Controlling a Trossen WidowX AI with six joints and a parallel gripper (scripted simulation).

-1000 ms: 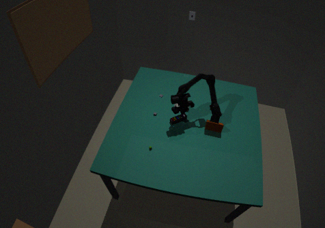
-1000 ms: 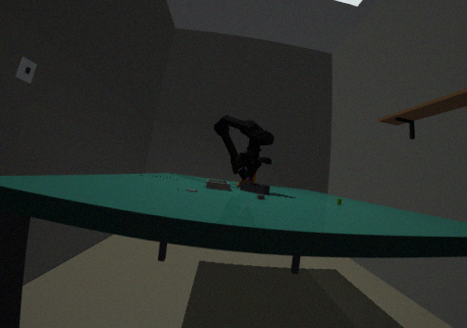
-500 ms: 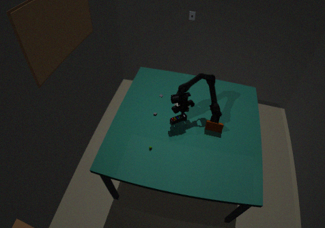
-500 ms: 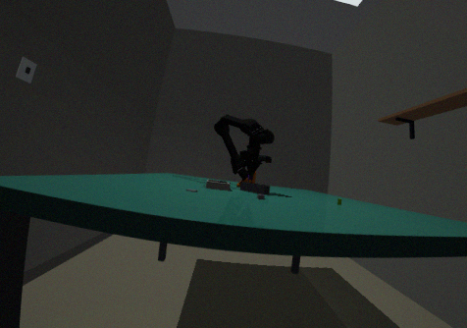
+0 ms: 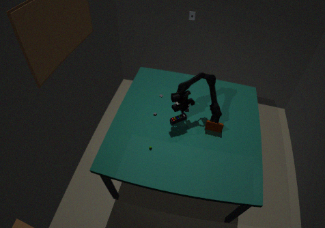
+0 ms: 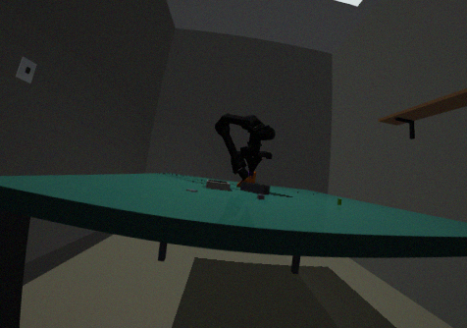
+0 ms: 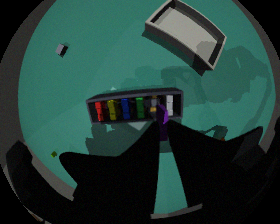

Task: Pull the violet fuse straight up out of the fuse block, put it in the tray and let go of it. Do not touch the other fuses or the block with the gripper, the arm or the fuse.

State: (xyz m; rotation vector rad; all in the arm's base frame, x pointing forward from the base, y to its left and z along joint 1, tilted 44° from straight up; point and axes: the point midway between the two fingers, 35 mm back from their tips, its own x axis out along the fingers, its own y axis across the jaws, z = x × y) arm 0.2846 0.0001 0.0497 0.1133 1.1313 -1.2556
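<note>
Right now my gripper tip is 150 mm to the left of the tray, 90 mm above it and 20 mm short of it. The rest, counted from my gripper tip: violet fuse (10 mm below).
</note>
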